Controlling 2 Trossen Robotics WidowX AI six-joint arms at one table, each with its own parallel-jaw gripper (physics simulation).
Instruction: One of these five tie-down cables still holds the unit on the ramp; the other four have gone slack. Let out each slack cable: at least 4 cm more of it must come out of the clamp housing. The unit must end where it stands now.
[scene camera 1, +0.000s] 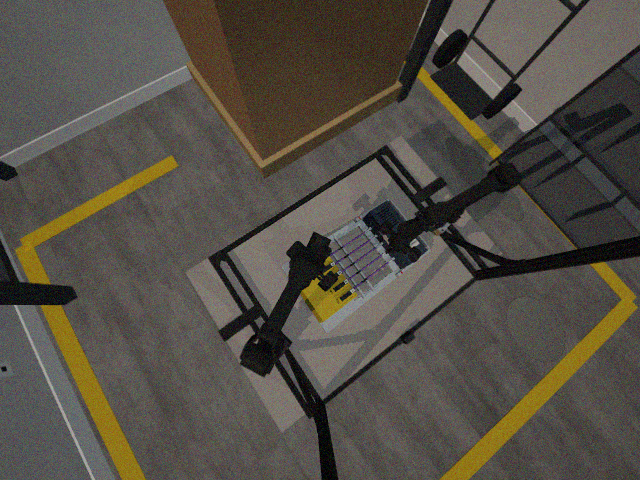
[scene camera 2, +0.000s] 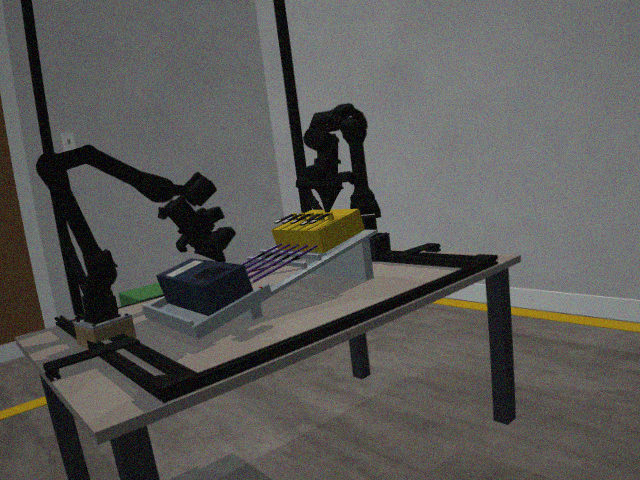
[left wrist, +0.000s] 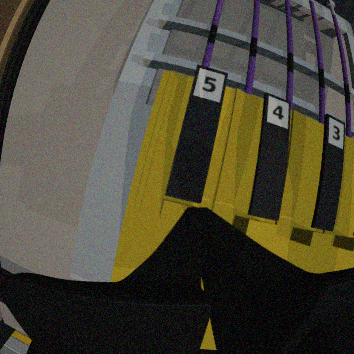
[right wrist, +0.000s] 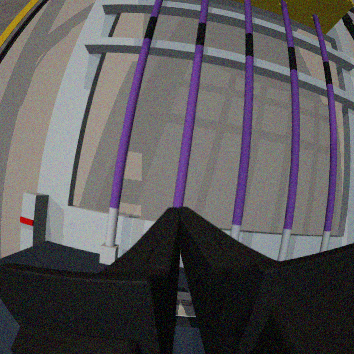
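Note:
The yellow clamp housing (scene camera 1: 325, 308) (scene camera 2: 341, 231) (left wrist: 234, 155) sits on the high end of the grey ramp (scene camera 2: 330, 284) (left wrist: 95, 225). Black levers 5 (left wrist: 195, 150), 4 (left wrist: 270, 175) and 3 (left wrist: 330, 185) show on it. Five purple cables with black bands run from it towards the dark blue unit (scene camera 2: 206, 284) (right wrist: 65, 257) at the low end; which are slack I cannot tell. My left gripper (scene camera 2: 327, 209) (left wrist: 195, 216) is shut and empty, its tips by the rear end of lever 5. My right gripper (scene camera 2: 222, 258) (right wrist: 177, 216) is shut and empty above the unit's cable side and hides one cable's end.
A green block (scene camera 2: 139, 294) lies behind the unit. Black rails (scene camera 2: 320, 328) frame the table (scene camera 2: 95, 403), and black uprights (scene camera 2: 292, 93) rise at the far side. A grey stop with a red mark (right wrist: 40, 220) stands beside the unit. Grey crossbars (right wrist: 150, 50) span the ramp under the cables.

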